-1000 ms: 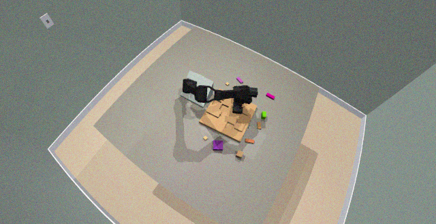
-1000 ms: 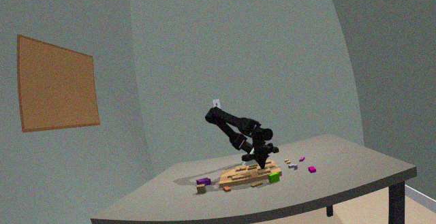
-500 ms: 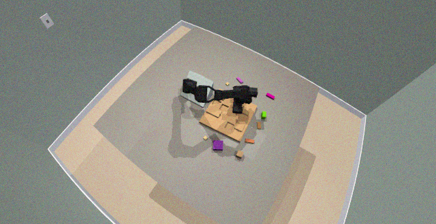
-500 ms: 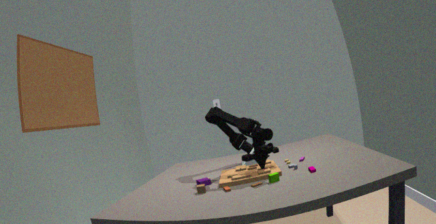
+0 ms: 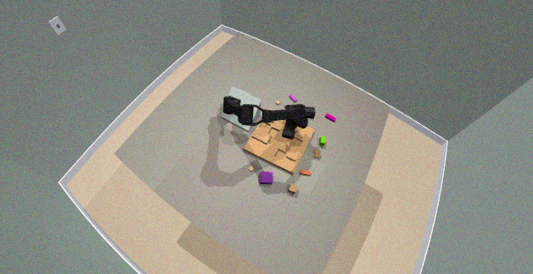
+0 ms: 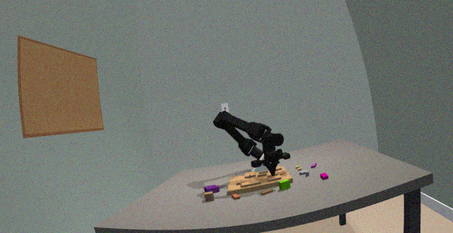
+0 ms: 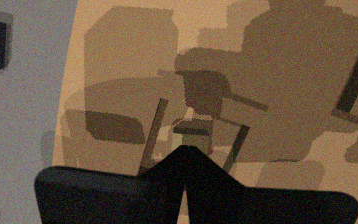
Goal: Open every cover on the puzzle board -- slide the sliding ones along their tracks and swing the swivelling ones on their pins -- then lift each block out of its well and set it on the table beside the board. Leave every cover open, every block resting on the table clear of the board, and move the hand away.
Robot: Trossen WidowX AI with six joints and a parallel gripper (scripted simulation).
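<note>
My gripper tip is 3 cm past the tan puzzle board and 5 cm to the left of it. From my gripper tip the other things lie so: grey block: 8 cm ahead, 16 cm to the left, 1 cm below; green block: 20 cm ahead, 2 cm to the left; brown piece: 19 cm ahead, 6 cm to the right, 2 cm below.
</note>
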